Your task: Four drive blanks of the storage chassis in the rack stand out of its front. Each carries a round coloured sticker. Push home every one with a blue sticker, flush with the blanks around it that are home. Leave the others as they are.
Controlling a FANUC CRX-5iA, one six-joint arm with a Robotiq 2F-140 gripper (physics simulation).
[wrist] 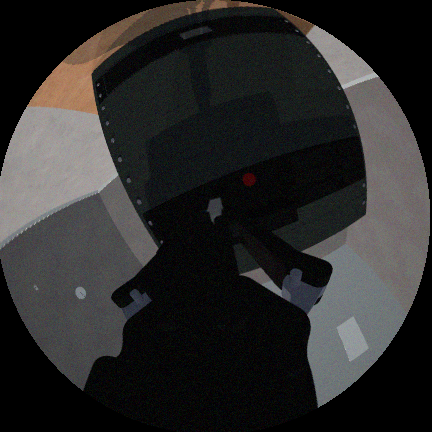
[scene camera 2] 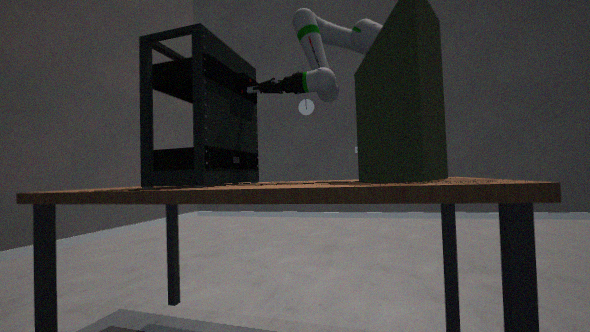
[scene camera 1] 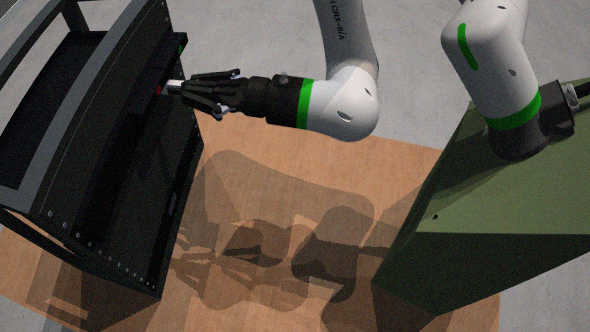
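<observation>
The dark storage chassis [scene camera 1: 111, 172] [scene camera 2: 219, 70] [wrist: 320, 167] sits high in the rack [scene camera 1: 36, 155] [scene camera 2: 199, 125]. In scene camera 1, a green sticker [scene camera 1: 180, 49] shows on a blank standing out at the far end, and a red sticker [scene camera 1: 158, 90] shows beside the fingertips. In the wrist view a red sticker [wrist: 249, 179] shows right of the fingertips. No blue sticker shows; the fingers hide part of the front. My gripper [scene camera 1: 175, 86] [scene camera 2: 252, 90] [wrist: 216, 206] is shut and empty, its pale tip close against the chassis front. Contact cannot be told.
The wooden table [scene camera 1: 400, 160] [scene camera 2: 300, 194] carries the rack and the green pedestal [scene camera 1: 500, 265] [scene camera 2: 400, 115] at the right. Dark panels fill the rack front below the chassis, with another black unit [scene camera 2: 230, 159] near the bottom. The protruding blanks beside the fingertips are close obstacles.
</observation>
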